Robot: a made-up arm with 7 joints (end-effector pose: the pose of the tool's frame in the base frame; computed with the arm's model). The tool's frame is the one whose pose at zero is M.
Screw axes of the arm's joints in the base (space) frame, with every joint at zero. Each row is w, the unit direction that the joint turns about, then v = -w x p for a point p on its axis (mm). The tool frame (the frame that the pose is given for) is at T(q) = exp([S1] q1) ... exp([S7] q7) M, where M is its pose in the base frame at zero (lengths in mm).
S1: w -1 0 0 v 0 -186.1 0
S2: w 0 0 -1 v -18.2 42.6 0
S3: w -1 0 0 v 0 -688.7 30.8
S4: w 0 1 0 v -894.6 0 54.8
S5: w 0 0 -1 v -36.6 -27.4 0
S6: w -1 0 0 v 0 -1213.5 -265
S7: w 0 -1 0 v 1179.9 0 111.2
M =
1 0 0 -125.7
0 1 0 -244.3
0 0 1 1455.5
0 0 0 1
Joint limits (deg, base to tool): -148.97..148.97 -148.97..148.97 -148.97..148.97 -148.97..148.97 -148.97..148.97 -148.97..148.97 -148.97..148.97
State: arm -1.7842 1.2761 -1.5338 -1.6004 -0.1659 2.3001 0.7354
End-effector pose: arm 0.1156 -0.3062 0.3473 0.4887 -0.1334 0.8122 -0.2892
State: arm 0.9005 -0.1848 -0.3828 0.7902 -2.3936 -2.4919 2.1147
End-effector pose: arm 0.6192 0.5979 0.7175 0.6846 0.0985 0.5818 -0.4279
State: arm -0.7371 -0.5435 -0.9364 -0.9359 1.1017 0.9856 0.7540
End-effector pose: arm -0.3933 -0.6813 0.5716 0.8413 0.3496 0.0206 -0.4118
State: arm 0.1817 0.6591 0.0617 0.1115 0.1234 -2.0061 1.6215
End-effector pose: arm -0.3768 0.3543 1.2735 0.1714 0.3290 -0.6319 -0.6805
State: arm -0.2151 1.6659 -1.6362 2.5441 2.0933 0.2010 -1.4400
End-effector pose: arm -0.1607 -0.5973 0.5405 0.0431 -0.2241 -0.9634 0.1409
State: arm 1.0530 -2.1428 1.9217 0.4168 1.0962 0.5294 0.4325
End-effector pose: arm -0.5065 -0.1156 0.6397 0.1766 -0.3781 -0.8014 0.4286
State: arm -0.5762 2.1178 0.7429 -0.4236 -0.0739 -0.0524 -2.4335
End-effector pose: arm 0.0599 -0.4989 0.9326 0.1696 -0.5601 -0.7215 0.3701
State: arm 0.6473 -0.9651 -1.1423 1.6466 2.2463 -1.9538 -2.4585
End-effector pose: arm 0.5869 0.5450 0.5854 0.2479 0.2941 0.9040 -0.1864
